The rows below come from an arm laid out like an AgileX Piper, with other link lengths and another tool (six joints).
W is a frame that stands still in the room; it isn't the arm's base.
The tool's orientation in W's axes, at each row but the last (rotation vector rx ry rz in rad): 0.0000, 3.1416, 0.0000; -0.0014, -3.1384, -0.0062; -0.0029, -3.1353, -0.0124; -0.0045, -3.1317, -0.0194; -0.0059, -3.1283, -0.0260; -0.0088, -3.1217, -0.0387; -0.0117, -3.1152, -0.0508; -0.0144, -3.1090, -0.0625; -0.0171, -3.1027, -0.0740; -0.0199, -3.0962, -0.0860
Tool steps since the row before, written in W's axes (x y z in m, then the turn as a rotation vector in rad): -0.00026, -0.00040, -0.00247, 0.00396, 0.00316, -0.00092; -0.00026, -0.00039, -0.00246, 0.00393, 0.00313, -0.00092; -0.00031, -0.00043, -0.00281, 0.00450, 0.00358, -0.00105; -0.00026, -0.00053, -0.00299, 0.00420, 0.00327, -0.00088; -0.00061, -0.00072, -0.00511, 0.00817, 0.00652, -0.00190; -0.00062, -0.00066, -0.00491, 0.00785, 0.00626, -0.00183; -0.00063, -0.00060, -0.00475, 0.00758, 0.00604, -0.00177; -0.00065, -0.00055, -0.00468, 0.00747, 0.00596, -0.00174; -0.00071, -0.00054, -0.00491, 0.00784, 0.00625, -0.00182; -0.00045, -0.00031, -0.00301, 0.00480, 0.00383, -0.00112
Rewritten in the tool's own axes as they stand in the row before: 0.00026, -0.00040, 0.00247, -0.00396, 0.00316, 0.00092; 0.00025, -0.00040, 0.00246, -0.00393, 0.00313, 0.00092; 0.00029, -0.00045, 0.00281, -0.00450, 0.00358, 0.00105; 0.00023, -0.00057, 0.00299, -0.00420, 0.00327, 0.00088; 0.00054, -0.00081, 0.00510, -0.00817, 0.00652, 0.00190; 0.00052, -0.00078, 0.00490, -0.00785, 0.00626, 0.00183; 0.00050, -0.00076, 0.00474, -0.00758, 0.00604, 0.00177; 0.00049, -0.00074, 0.00467, -0.00747, 0.00596, 0.00174; 0.00052, -0.00078, 0.00490, -0.00784, 0.00625, 0.00182; 0.00031, -0.00048, 0.00300, -0.00480, 0.00383, 0.00112
